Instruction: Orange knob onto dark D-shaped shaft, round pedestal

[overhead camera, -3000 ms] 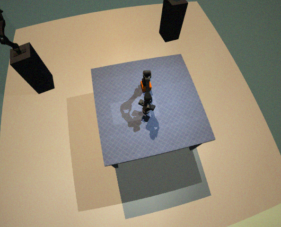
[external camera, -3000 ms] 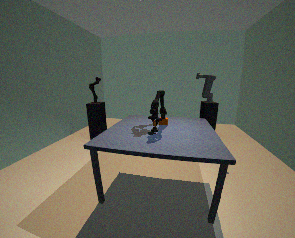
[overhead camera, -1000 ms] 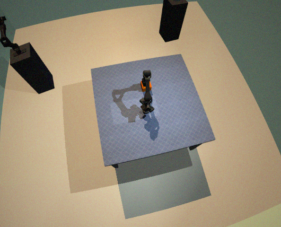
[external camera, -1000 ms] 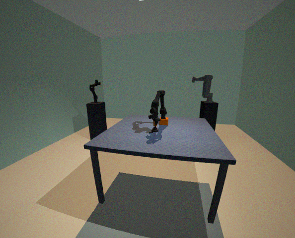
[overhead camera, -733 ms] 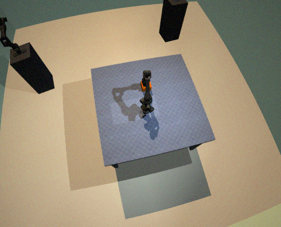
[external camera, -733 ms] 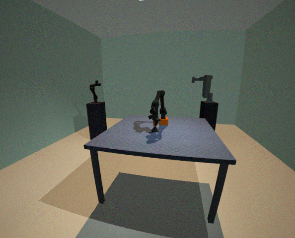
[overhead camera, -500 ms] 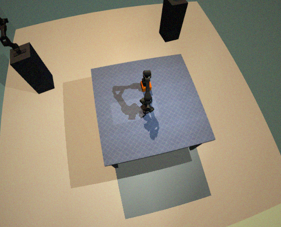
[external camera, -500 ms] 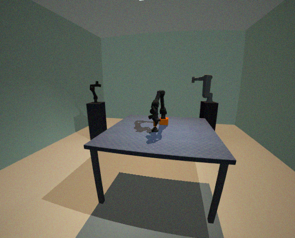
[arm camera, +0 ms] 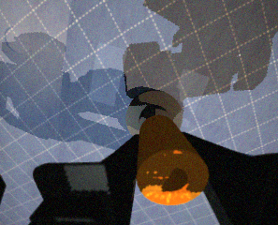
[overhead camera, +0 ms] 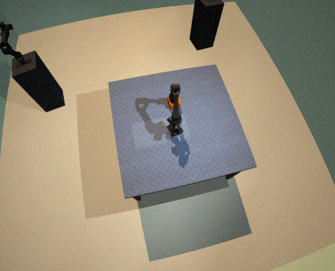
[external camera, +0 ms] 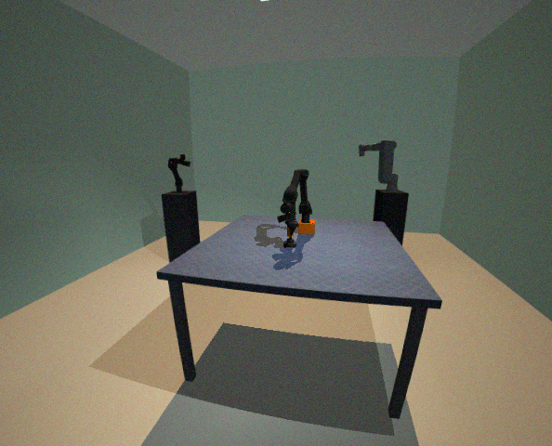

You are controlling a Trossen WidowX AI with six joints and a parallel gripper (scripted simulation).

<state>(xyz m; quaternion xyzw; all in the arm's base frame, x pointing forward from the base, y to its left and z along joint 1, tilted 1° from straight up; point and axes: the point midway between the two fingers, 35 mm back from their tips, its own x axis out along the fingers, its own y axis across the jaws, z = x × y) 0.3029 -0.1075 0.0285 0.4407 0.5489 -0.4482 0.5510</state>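
The orange knob lies 20 mm above my gripper tip. The rest, counted from my gripper tip: dark shaft (40 mm below).
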